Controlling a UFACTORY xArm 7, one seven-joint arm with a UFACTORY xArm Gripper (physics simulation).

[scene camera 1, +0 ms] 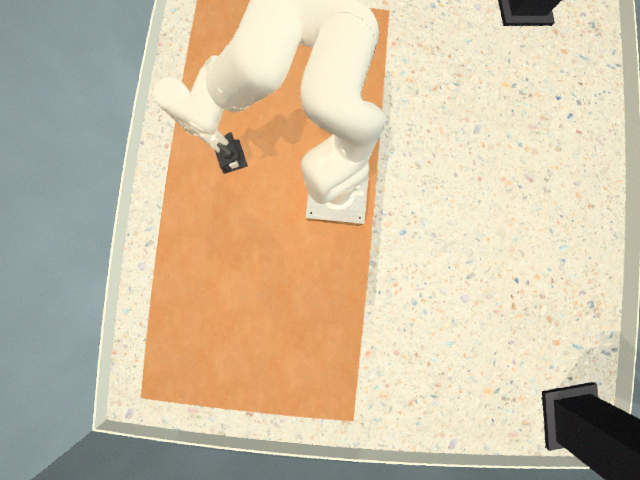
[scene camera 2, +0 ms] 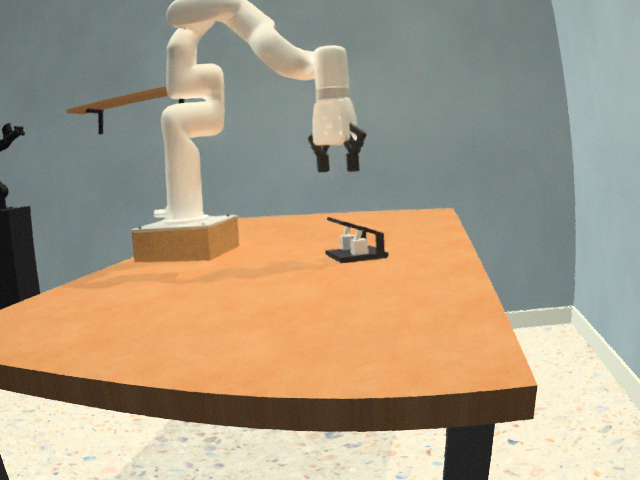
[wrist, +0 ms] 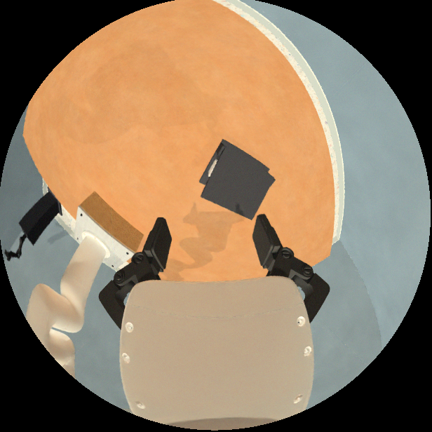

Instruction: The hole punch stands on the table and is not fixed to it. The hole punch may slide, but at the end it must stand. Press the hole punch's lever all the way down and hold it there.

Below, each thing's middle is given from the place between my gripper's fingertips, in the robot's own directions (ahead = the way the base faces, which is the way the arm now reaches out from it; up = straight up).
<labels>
Right now my hand is 12 cm above the flat black lever (wrist: 236, 183), 5 cm to the left of it and 2 cm short of it. Also, from my hand: black hole punch (scene camera 2: 350, 250) (14 cm below, 5 cm to the right, 2 cm ahead).
</labels>
